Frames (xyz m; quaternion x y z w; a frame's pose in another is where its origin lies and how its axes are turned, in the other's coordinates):
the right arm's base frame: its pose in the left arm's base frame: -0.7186 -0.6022 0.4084 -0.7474 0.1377 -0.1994 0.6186
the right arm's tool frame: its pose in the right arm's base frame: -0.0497 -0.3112 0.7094 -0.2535 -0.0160 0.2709 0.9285
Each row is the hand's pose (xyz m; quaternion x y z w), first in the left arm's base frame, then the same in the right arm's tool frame.
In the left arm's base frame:
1: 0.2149 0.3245 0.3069 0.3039 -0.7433 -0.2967 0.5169
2: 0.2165 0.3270 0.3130 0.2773 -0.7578 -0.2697 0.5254
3: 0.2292 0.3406 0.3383 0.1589 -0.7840 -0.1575 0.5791
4: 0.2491 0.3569 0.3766 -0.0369 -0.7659 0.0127 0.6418
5: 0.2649 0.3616 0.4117 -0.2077 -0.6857 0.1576 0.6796
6: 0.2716 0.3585 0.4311 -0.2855 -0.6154 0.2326 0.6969
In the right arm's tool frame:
1: 0.4533 -0.2888 0.5281 -0.6445 0.2862 0.6403 0.3046
2: 0.4507 -0.2949 0.5267 -0.6293 0.3171 0.6504 0.2837
3: 0.4425 -0.3252 0.5250 -0.5785 0.4367 0.6677 0.1698
4: 0.4331 -0.3700 0.5193 0.4807 -0.5852 -0.6524 0.0295
5: 0.4286 -0.4061 0.5058 0.3848 -0.6772 -0.5874 0.2196
6: 0.4280 -0.4228 0.4936 0.3389 -0.7116 -0.5263 0.3191

